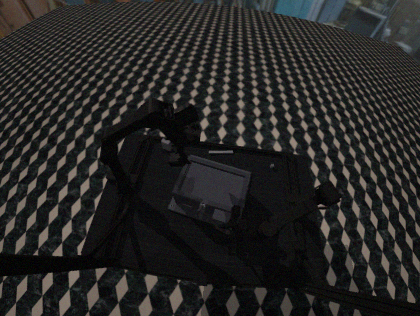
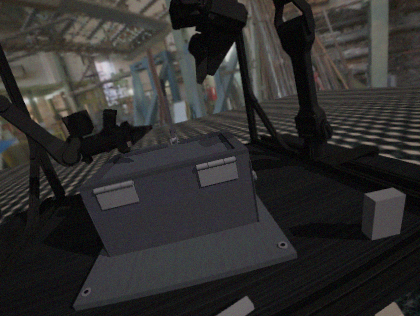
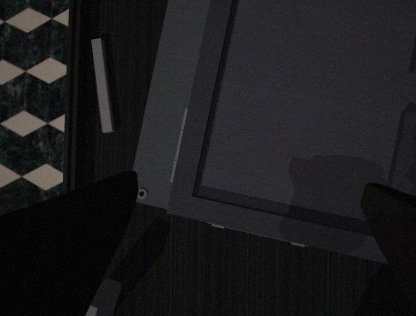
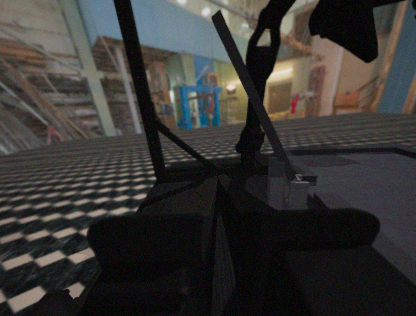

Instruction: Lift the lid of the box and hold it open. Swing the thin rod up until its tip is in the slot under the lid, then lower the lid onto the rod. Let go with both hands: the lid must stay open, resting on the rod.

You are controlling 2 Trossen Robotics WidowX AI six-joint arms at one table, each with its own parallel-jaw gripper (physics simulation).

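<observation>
The grey box stands on its base plate, with its lid lying flat on it. The thin rod stands steeply up from the box's front edge. My left gripper is open and empty, high above the lid near a hinge-side corner. My right gripper is shut on nothing. It lies low at the box's front, close beside the rod but apart from it.
The box stands on a dark board on a checkered floor. A white strip lies on the board behind the box. The left arm's base and links rise beyond it.
</observation>
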